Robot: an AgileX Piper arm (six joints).
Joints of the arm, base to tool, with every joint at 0 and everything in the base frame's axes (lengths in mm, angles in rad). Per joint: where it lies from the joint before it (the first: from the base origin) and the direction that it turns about. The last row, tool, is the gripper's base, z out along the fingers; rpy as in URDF.
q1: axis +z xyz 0 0 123
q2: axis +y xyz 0 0 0
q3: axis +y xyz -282.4 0 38.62
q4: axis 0.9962 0 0.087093 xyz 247.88 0 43.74
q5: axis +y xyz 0 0 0
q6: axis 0.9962 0 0.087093 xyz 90.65 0 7.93
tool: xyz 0 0 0 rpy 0 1.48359 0
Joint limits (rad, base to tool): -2.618..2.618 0..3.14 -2.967..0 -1.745..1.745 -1.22..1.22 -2.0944..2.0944
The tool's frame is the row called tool.
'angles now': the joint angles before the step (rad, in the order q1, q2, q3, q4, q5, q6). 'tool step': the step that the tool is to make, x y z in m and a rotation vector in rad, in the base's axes. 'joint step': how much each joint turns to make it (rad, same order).
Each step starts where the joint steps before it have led.
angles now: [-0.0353 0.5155 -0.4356 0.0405 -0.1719 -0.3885]
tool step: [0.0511 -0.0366 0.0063 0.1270 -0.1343 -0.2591]
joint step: [-0.1135 0.2990 -0.0506 0.3056 -0.3881 -0.1557]
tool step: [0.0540 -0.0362 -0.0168 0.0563 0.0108 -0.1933]
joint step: [-0.0702 0.3070 -0.0882 0.1090 -0.2199 -0.0205]
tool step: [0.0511 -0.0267 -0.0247 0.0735 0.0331 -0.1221]
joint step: [-0.0179 0.2652 -0.1239 0.1127 -0.1086 -0.0067]
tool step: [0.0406 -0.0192 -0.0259 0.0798 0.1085 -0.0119]
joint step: [-0.0306 0.1768 -0.1224 0.0311 0.0835 -0.0023]
